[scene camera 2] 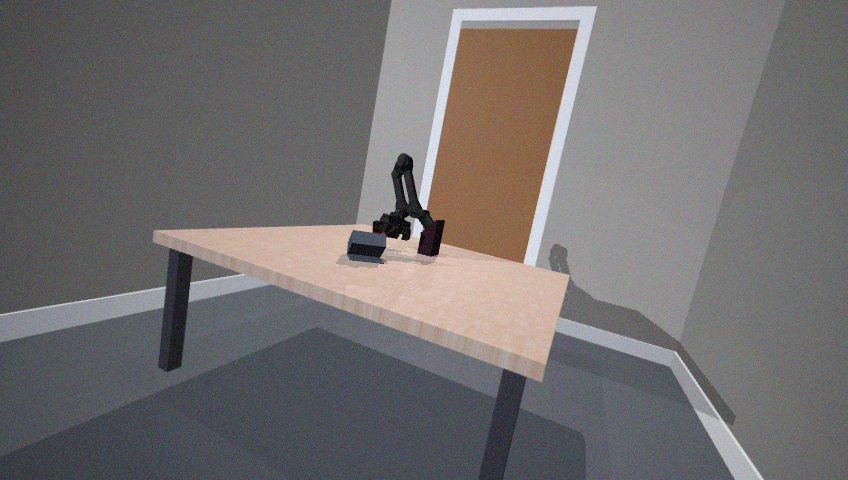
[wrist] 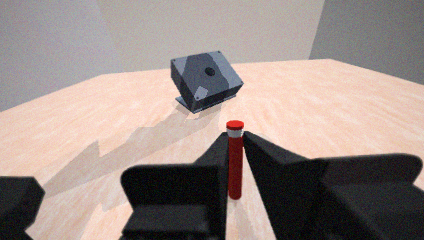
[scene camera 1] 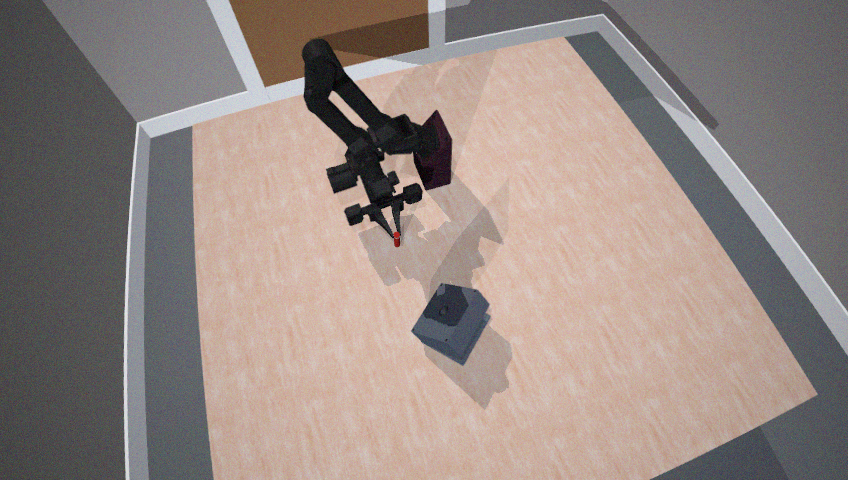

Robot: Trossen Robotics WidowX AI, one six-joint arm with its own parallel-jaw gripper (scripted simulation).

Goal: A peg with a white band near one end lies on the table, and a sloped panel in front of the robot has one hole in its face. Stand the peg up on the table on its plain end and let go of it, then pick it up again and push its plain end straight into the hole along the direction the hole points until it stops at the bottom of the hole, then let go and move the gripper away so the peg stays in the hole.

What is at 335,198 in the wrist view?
My gripper.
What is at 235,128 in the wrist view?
A red peg.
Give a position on a sloped panel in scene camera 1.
467,308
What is my gripper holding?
A red peg.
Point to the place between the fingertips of my gripper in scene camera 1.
At 396,236
